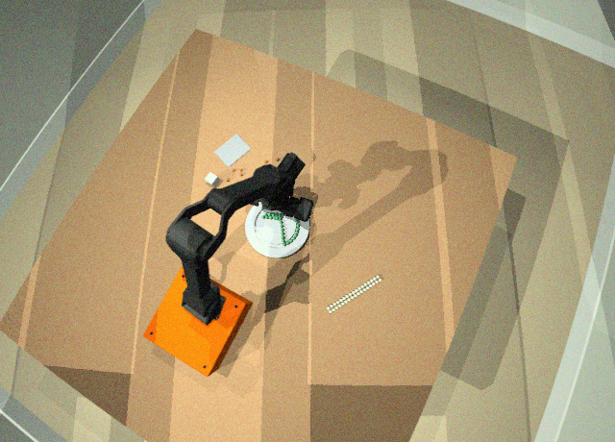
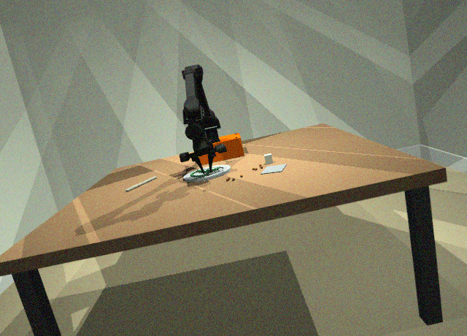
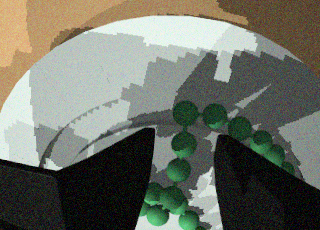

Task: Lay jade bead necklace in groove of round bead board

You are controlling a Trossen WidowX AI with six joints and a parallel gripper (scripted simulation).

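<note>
Right now my gripper tip is 50 mm past the round bead board and 10 mm above it. From my gripper tip the other things lie so: grey flat plate: 140 mm ahead, 240 mm to the left, 10 mm below; then small white cube: 10 mm ahead, 250 mm to the left.
</note>
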